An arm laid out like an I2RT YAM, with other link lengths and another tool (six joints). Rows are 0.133 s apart.
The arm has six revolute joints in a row. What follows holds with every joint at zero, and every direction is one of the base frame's.
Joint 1 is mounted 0.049 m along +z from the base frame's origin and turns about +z.
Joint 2 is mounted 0.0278 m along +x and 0.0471 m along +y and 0.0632 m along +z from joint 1 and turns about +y.
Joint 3 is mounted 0.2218 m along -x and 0.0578 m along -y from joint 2 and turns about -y.
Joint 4 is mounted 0.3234 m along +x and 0.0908 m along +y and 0.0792 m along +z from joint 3 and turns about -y.
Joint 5 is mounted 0.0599 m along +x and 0.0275 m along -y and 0.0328 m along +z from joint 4 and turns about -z.
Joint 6 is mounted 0.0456 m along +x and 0.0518 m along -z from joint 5 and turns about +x.
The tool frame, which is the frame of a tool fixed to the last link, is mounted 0.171 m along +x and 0.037 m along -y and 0.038 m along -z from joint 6; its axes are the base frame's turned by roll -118.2, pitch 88.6 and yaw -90 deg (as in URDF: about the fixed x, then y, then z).
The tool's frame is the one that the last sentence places.
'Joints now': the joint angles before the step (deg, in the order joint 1, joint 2, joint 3, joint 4, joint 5, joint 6). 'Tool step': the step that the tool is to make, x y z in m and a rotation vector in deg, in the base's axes. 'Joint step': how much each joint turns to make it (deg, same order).
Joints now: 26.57 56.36 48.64 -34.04 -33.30 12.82
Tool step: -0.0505 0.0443 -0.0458 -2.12 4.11 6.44
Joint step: 10.54 4.53 -3.22 5.05 2.74 3.61
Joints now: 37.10 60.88 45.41 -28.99 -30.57 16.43
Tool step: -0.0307 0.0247 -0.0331 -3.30 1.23 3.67
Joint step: 7.36 5.60 -0.16 3.46 3.79 1.65
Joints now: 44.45 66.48 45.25 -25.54 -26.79 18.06
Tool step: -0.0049 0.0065 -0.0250 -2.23 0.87 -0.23
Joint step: 2.18 4.42 0.00 2.77 2.32 1.27
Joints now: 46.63 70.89 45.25 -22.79 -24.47 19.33
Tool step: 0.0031 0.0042 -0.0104 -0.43 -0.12 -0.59
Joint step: 0.54 2.32 0.14 2.21 1.03 0.64
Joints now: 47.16 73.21 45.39 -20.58 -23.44 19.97
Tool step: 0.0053 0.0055 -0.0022 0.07 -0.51 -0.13
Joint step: 0.21 1.93 1.09 1.26 0.47 0.04
